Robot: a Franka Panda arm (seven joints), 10 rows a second.
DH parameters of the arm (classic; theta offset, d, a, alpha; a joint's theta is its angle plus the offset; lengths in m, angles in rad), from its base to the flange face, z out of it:
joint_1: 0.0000 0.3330 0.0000 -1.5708
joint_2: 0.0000 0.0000 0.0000 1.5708
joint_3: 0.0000 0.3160 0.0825 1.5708
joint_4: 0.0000 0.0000 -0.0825 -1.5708
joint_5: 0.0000 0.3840 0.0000 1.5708
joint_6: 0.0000 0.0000 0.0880 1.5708
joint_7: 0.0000 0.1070 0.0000 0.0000
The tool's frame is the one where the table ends.
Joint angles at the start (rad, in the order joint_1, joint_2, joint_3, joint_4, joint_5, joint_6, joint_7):
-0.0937, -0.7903, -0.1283, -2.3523, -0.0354, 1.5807, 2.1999
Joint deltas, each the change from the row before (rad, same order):
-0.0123, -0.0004, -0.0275, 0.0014, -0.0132, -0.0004, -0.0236
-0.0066, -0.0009, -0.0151, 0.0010, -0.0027, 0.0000, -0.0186
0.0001, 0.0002, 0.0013, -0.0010, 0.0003, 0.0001, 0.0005
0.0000, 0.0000, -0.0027, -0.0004, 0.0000, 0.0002, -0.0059
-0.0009, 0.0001, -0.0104, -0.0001, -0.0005, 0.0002, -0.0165
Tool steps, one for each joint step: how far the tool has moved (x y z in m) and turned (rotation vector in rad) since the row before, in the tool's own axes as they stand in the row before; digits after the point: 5 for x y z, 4 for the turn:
0.01362, -0.00889, -0.00038, -0.0023, -0.0055, 0.0083
0.00724, -0.00432, -0.00049, -0.0029, -0.0075, -0.0012
-0.00053, 0.00030, 0.00050, -0.0005, 0.0011, -0.0006
0.00090, -0.00059, 0.00024, -0.0013, -0.0014, -0.0040
0.00379, -0.00243, 0.00031, -0.0039, -0.0055, -0.0082

